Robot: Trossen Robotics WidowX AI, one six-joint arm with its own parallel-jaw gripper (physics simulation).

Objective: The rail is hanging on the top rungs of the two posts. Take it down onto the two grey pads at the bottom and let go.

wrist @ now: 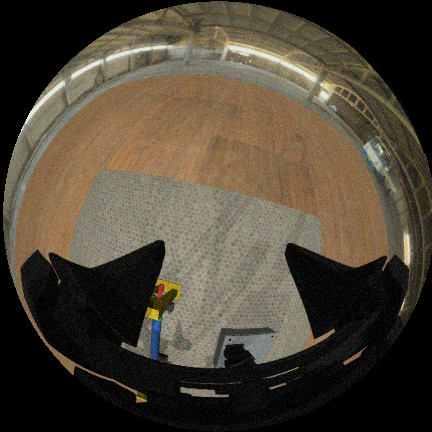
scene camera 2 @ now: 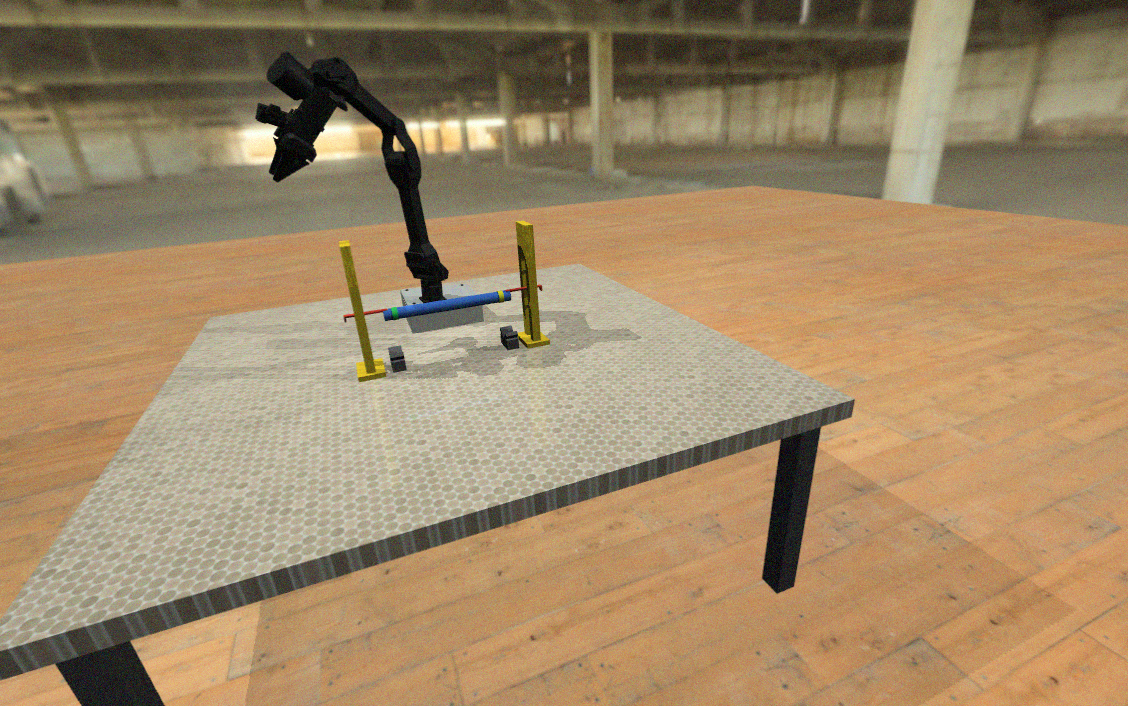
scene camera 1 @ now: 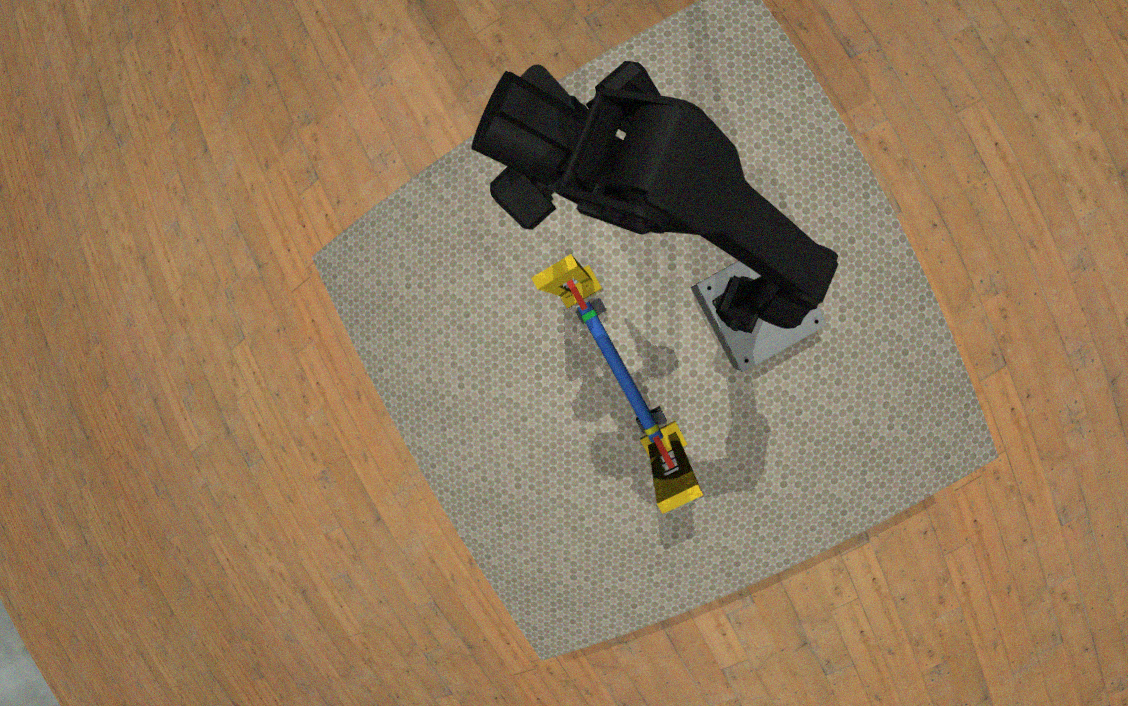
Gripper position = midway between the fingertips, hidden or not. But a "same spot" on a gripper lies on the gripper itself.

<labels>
My gripper shows in the wrist view, in scene camera 2 and in scene camera 1 [559, 133]. The same spot on a yellow post: [scene camera 1: 553, 280] is [scene camera 2: 349, 243]. The same spot on my gripper: [wrist: 332, 293] is [scene camera 2: 280, 150].
</labels>
